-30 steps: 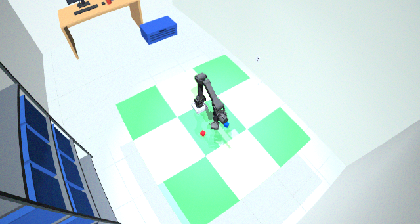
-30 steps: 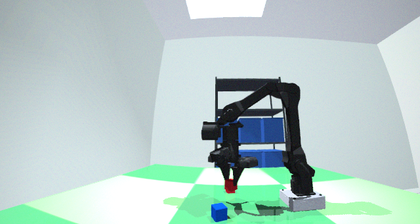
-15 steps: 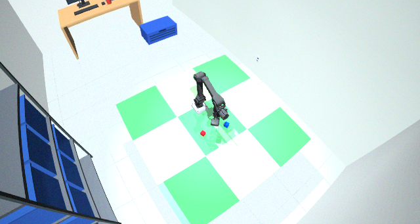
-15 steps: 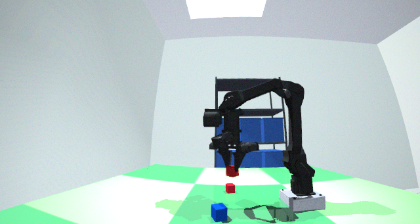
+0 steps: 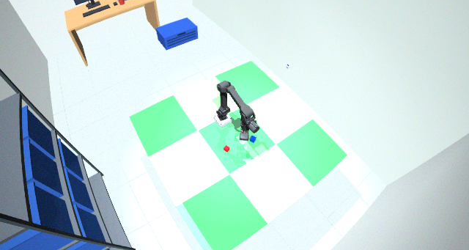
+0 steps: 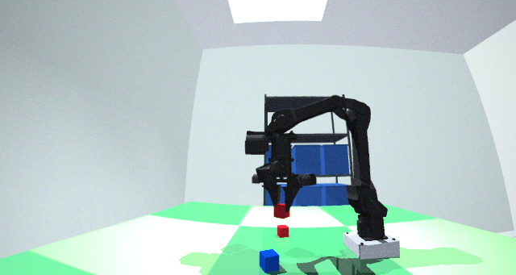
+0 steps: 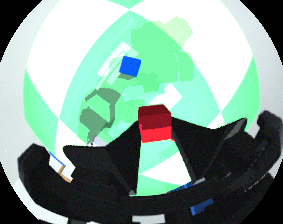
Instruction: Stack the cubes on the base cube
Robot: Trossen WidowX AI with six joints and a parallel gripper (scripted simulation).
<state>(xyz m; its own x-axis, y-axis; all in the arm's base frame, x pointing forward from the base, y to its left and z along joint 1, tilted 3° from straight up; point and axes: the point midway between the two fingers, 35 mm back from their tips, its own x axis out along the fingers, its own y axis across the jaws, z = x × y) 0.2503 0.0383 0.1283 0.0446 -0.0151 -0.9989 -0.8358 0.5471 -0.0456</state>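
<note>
The blue base cube lies 10 cm below my gripper tip, 8 cm to the left of it and 2 cm ahead of it. The rest, counted from my gripper tip: red cube (right at my gripper tip).
</note>
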